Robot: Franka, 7 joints.
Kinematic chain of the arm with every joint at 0, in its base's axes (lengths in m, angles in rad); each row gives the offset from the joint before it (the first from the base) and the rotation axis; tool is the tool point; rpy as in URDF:
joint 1: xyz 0 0 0.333 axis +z
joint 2: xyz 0 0 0 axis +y
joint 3: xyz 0 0 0.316 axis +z
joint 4: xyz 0.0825 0 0 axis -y
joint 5: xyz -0.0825 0 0.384 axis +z
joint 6: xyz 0 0 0 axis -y
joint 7: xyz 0.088 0 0 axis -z
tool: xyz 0 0 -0.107 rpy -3.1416 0 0
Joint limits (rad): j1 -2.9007..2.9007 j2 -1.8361..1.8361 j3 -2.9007..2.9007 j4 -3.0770..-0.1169 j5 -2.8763..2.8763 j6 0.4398..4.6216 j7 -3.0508..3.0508
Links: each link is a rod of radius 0.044 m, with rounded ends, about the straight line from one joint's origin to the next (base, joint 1, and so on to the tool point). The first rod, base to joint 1, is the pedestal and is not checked.
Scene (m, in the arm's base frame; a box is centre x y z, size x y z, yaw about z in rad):
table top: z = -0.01
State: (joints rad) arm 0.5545 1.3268 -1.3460 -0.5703 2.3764 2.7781 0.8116
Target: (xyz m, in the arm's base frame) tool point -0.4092 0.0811 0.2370
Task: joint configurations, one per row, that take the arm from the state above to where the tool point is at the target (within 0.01 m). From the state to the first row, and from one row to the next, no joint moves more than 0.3 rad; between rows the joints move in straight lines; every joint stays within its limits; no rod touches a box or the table.
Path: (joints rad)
1: 0.2931 1.3905 -1.3288 -0.8098 2.3934 2.7915 0.8116
2: 0.0317 1.4541 -1.3116 -1.0493 2.4104 2.8048 0.8116
3: -0.2297 1.5178 -1.2944 -1.2887 2.4274 2.8182 0.8116
4: -0.4912 1.5814 -1.2772 -1.5282 2.4444 2.8316 0.8116
5: -0.7526 1.6451 -1.2600 -1.7677 2.4614 2.8450 0.8116
6: -1.0140 1.7088 -1.2428 -2.0072 2.4785 2.8583 0.8116
7: -1.2754 1.7724 -1.2256 -2.2466 2.4955 2.8717 0.8116
8: -1.5368 1.8361 -1.2084 -2.4861 2.5125 2.8851 0.8116

